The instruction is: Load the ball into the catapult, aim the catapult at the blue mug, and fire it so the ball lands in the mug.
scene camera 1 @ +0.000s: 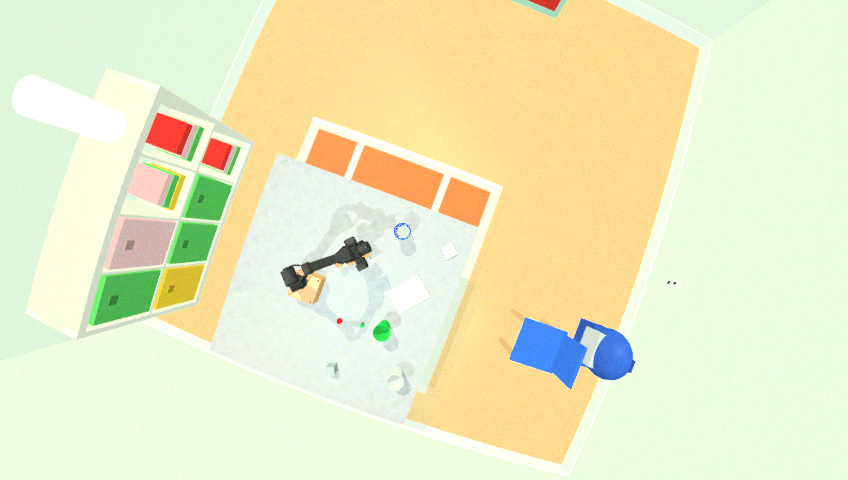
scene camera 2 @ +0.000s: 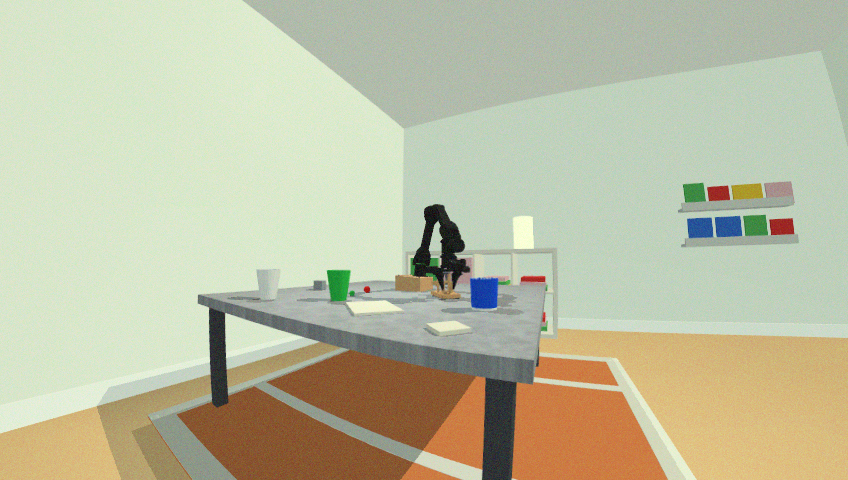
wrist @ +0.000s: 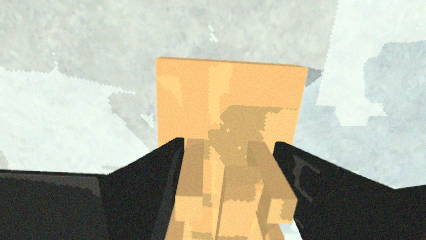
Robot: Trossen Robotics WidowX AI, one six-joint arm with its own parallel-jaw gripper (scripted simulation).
Labels:
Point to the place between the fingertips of my gripper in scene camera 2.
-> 448,289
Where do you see a blue mug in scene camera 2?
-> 483,290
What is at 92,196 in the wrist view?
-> My gripper.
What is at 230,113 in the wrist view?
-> A wooden catapult.

